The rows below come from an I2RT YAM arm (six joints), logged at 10 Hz.
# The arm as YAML. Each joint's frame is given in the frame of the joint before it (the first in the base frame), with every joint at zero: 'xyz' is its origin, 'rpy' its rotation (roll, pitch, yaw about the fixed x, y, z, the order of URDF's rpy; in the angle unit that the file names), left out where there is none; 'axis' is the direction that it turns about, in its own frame. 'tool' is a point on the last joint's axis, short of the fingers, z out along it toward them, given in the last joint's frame.
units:
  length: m
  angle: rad
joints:
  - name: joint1
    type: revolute
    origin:
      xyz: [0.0, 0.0, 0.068]
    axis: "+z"
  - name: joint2
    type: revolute
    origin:
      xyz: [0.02, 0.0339, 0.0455]
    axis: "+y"
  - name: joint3
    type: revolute
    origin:
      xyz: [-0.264, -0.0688, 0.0]
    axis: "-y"
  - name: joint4
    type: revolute
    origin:
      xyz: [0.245, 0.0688, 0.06]
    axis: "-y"
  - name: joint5
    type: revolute
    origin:
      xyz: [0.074, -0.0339, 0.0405]
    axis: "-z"
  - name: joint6
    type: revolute
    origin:
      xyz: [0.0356, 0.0, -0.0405]
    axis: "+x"
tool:
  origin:
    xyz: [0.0, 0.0, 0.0]
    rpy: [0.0, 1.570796, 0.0]
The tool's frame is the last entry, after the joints.
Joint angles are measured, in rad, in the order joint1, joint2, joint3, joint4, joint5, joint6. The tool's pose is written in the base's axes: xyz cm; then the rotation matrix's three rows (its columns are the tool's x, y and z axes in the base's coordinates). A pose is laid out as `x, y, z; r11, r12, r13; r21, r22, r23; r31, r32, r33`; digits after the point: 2 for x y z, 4 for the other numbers.
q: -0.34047 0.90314 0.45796 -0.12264 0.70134 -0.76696
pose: 17.03, -8.47, 21.50; -0.8979, 0.2011, 0.3917; -0.2444, 0.5123, -0.8233; -0.3662, -0.8349, -0.4109
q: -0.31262 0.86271 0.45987 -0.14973 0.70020 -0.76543
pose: 16.74, -7.82, 22.01; -0.8847, 0.1999, 0.4212; -0.2709, 0.5149, -0.8133; -0.3794, -0.8336, -0.4014
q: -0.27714 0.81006 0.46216 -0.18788 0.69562 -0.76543
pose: 16.29, -7.01, 22.59; -0.8668, 0.1934, 0.4596; -0.3064, 0.5205, -0.7970; -0.3934, -0.8317, -0.3919
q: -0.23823 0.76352 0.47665 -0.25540 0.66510 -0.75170
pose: 15.87, -6.11, 23.16; -0.8439, 0.1684, 0.5093; -0.3480, 0.5506, -0.7588; -0.4082, -0.8176, -0.4061
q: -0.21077 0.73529 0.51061 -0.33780 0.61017 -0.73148
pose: 15.58, -5.42, 23.95; -0.8192, 0.1320, 0.5581; -0.3846, 0.5955, -0.7054; -0.4254, -0.7925, -0.4371
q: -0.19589 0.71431 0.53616 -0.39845 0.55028 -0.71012
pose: 15.31, -4.94, 24.52; -0.7940, 0.1032, 0.5991; -0.4090, 0.6385, -0.6520; -0.4498, -0.7627, -0.4647
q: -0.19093 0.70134 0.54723 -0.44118 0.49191 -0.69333
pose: 15.08, -4.63, 24.64; -0.7757, 0.0721, 0.6269; -0.4238, 0.6765, -0.6022; -0.4676, -0.7329, -0.4943
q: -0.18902 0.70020 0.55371 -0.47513 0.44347 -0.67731
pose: 14.99, -4.42, 24.54; -0.7668, 0.0408, 0.6406; -0.4297, 0.7088, -0.5594; -0.4769, -0.7042, -0.5260
